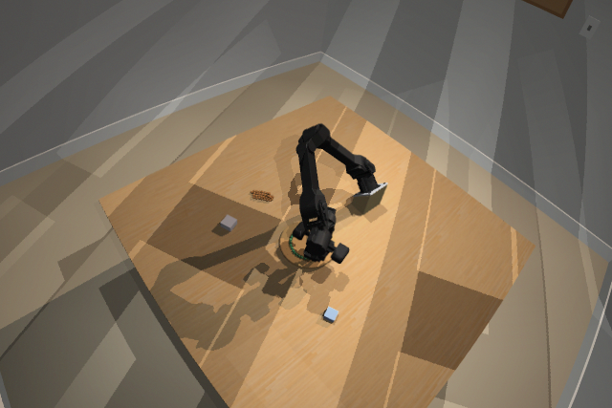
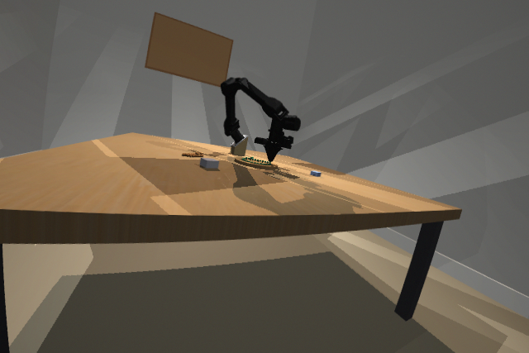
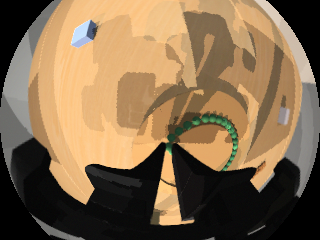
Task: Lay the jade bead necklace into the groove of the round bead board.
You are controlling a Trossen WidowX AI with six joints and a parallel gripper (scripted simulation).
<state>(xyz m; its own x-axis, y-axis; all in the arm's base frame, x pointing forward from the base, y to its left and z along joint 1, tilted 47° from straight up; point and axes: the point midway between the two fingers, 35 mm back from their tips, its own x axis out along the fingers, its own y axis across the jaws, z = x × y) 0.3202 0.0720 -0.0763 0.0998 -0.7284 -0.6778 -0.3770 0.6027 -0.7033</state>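
My gripper tip is 6 cm to the left of the round wooden bead board, 1 cm past it and 1 cm above it. The rest, counted from my gripper tip: blue block: 20 cm to the left, 9 cm ahead, 1 cm below; pale grey block: 28 cm to the right, 20 cm ahead, 1 cm below.
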